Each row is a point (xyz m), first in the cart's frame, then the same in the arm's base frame.
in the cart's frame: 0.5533 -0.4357 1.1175
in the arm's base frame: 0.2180 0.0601 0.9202
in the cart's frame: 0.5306 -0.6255 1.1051
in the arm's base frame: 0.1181 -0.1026 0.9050
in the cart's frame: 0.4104 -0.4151 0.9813
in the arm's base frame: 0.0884 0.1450 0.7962
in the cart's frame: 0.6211 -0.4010 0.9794
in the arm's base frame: 0.2855 0.0714 0.7781
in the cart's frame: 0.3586 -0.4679 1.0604
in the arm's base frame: 0.0243 0.1140 0.8778
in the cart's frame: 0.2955 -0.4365 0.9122
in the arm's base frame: -0.0291 0.1766 0.7358
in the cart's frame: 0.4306 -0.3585 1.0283
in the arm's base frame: 0.1330 0.1857 0.8428
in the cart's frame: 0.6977 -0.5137 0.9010
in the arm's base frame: 0.3036 -0.0583 0.6912
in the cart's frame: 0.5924 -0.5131 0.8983
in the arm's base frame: 0.2080 -0.0144 0.6968
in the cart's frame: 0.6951 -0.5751 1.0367
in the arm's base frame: 0.2842 -0.1206 0.8252
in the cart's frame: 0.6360 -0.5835 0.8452
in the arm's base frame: 0.2152 -0.0935 0.6387
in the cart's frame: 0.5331 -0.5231 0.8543
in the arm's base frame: 0.1473 0.0033 0.6573
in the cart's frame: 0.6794 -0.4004 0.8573
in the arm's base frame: 0.3312 0.0547 0.6518
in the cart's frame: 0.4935 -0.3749 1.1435
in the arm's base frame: 0.1904 0.1386 0.9523
